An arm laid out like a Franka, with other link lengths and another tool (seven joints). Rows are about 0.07 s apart.
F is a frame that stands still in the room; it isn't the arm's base.
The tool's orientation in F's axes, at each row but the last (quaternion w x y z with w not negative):
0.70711 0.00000 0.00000 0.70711
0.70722 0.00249 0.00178 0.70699
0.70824 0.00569 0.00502 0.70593
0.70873 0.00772 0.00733 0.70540
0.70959 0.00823 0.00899 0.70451
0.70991 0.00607 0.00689 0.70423
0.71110 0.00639 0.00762 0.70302
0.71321 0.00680 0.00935 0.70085
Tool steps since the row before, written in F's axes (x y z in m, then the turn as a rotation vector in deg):
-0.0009 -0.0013 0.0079 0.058 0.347 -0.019
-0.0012 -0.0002 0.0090 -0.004 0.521 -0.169
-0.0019 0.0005 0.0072 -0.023 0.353 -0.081
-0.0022 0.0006 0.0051 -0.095 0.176 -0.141
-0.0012 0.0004 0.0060 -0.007 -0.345 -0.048
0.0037 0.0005 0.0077 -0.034 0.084 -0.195
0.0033 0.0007 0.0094 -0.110 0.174 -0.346
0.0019 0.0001 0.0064 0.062 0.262 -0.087
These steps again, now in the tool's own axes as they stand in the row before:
-0.0013 0.0009 0.0079 0.347 -0.058 -0.019
-0.0002 0.0013 0.0090 0.521 0.003 -0.170
0.0005 0.0020 0.0072 0.353 0.023 -0.082
0.0006 0.0023 0.0051 0.175 0.093 -0.143
0.0004 0.0013 0.0060 -0.345 0.003 -0.048
0.0005 -0.0036 0.0078 0.084 0.031 -0.195
0.0007 -0.0031 0.0095 0.173 0.105 -0.348
0.0001 -0.0018 0.0064 0.263 -0.059 -0.085

